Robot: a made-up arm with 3 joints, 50 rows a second.
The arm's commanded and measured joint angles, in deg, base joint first. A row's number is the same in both.
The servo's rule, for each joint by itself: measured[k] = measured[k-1] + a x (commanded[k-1-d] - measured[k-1]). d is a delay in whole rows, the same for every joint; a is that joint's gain. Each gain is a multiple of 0.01, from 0.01 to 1. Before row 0 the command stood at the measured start. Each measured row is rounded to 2 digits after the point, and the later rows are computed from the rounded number. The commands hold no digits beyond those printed.
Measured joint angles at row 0:
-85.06, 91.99, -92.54
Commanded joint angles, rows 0 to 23:
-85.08, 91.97, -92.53
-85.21, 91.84, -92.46
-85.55, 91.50, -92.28
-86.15, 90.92, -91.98
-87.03, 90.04, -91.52
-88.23, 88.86, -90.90
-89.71, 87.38, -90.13
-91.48, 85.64, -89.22
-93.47, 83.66, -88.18
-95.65, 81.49, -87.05
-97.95, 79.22, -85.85
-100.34, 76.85, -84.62
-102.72, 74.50, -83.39
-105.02, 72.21, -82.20
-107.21, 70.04, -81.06
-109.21, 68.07, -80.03
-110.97, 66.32, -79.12
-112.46, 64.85, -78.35
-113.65, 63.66, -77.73
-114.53, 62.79, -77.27
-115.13, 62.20, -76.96
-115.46, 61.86, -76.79
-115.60, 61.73, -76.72
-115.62, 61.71, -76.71
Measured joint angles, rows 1 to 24:
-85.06, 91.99, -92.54
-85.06, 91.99, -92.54
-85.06, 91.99, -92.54
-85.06, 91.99, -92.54
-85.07, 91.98, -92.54
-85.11, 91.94, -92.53
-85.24, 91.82, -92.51
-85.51, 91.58, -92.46
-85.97, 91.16, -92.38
-86.65, 90.54, -92.25
-87.57, 89.69, -92.06
-88.74, 88.60, -91.80
-90.16, 87.27, -91.47
-91.81, 85.71, -91.07
-93.65, 83.96, -90.60
-95.66, 82.04, -90.06
-97.78, 80.00, -89.46
-99.95, 77.90, -88.81
-102.13, 75.78, -88.11
-104.25, 73.70, -87.38
-106.27, 71.71, -86.64
-108.13, 69.86, -85.89
-109.79, 68.19, -85.16
-111.21, 66.73, -84.45
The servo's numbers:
d 4
a 0.30 0.27 0.09

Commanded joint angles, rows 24 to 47:
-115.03, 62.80, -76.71
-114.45, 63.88, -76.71
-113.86, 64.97, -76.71
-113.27, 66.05, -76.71
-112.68, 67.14, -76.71
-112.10, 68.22, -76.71
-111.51, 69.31, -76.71
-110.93, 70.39, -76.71
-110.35, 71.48, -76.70
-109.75, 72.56, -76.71
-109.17, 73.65, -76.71
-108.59, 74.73, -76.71
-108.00, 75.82, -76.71
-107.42, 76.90, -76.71
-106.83, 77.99, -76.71
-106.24, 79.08, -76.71
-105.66, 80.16, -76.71
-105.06, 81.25, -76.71
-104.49, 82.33, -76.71
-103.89, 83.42, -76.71
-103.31, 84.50, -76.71
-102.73, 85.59, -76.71
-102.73, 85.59, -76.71
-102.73, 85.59, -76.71
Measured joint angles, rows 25 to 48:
-112.39, 65.51, -83.78
-113.31, 64.52, -83.15
-114.00, 63.77, -82.57
-114.49, 63.21, -82.04
-114.65, 63.10, -81.56
-114.59, 63.31, -81.12
-114.37, 63.76, -80.72
-114.04, 64.38, -80.36
-113.63, 65.13, -80.03
-113.17, 65.96, -79.73
-112.67, 66.86, -79.46
-112.15, 67.81, -79.21
-111.61, 68.80, -78.98
-111.05, 69.82, -78.78
-110.49, 70.85, -78.59
-109.92, 71.90, -78.42
-109.34, 72.96, -78.27
-108.76, 74.02, -78.13
-108.18, 75.09, -78.00
-107.60, 76.17, -77.88
-107.02, 77.25, -77.77
-106.43, 78.33, -77.67
-105.85, 79.41, -77.58
-105.26, 80.49, -77.50

